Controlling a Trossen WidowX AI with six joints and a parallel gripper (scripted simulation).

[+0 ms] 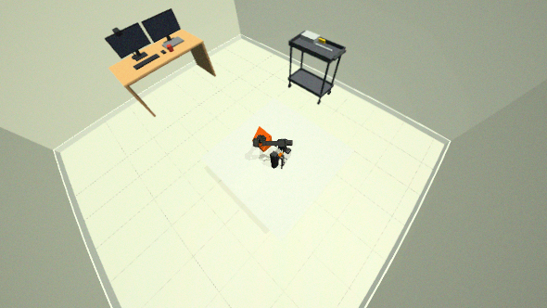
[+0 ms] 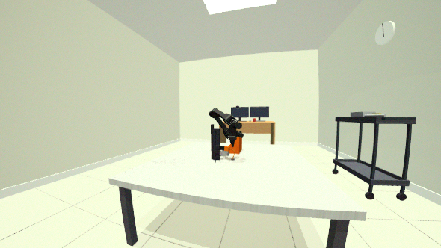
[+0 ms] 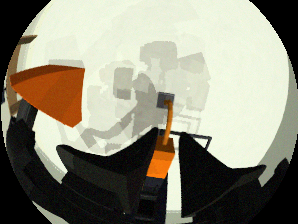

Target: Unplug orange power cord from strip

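My gripper tip is 7 cm to the left of the orange plug, 1 cm short of it and 1 cm above it.
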